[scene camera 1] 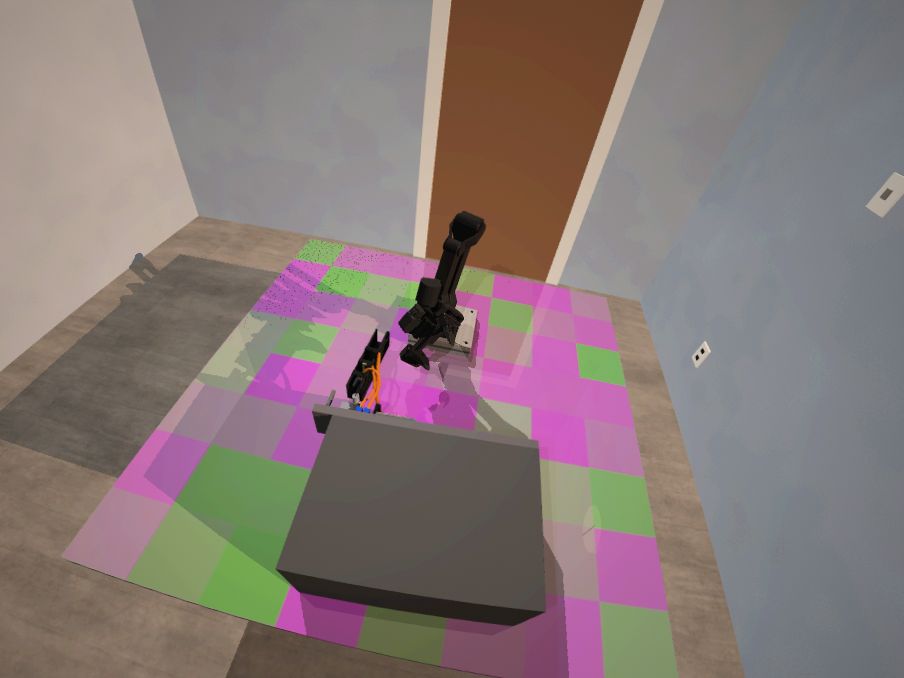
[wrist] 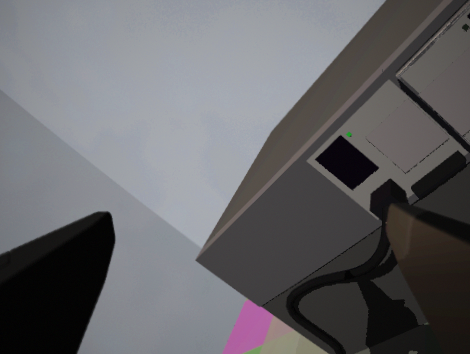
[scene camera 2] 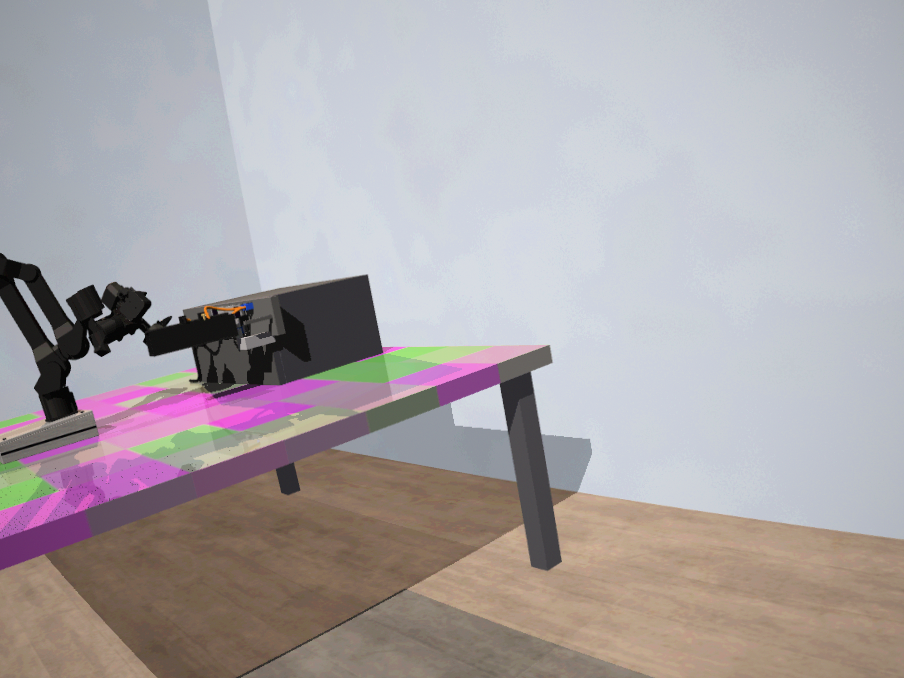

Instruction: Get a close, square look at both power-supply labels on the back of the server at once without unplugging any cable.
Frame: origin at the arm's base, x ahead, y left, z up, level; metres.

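Seen in the pictures: gripper, fingertip midpoint: (scene camera 1: pixel 439 357) (wrist: pixel 251 222) (scene camera 2: pixel 158 305); arm's base at its link origin: (scene camera 2: pixel 61 416).
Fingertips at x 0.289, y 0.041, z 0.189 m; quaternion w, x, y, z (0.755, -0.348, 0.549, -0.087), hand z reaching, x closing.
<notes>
Offsets run from my fingertips to a thing's top centre. "spot": to the spot under its first point.
The server (scene camera 1: pixel 409 511) (scene camera 2: pixel 315 323) (wrist: pixel 283 225) is a dark grey box on the pink and green checkered table (scene camera 1: pixel 624 498) (scene camera 2: pixel 517 359). Orange cables {spot: dz -0.092, dx +0.054, dy -0.154 m} (scene camera 1: pixel 371 384) and a black cable bundle {spot: dz -0.046, dx +0.041, dy -0.175 m} (scene camera 1: pixel 363 366) sit at the left end of its back. My gripper (scene camera 1: pixel 416 357) (wrist: pixel 251 222) is open and empty, close behind the server's back face. The wrist view is rotated and shows the server's corner. One light grey power-supply panel {spot: dz -0.060, dx +0.161, dy +0.026 m} (wrist: pixel 374 140) shows there with a black square {spot: dz -0.059, dx +0.160, dy +0.053 m} (wrist: pixel 347 162), a green light {spot: dz -0.044, dx +0.161, dy +0.035 m} (wrist: pixel 349 134) and a thin line of print. A second panel is cut off at the top right edge. A black cable (wrist: pixel 311 298) stays plugged in.
The arm's base plate (scene camera 1: pixel 466 332) stands on the table behind the server. A brown door (scene camera 1: pixel 530 135) is in the far wall. A wall socket (scene camera 1: pixel 701 353) is on the right wall. The table's leg (scene camera 2: pixel 530 471) stands on a wooden floor.
</notes>
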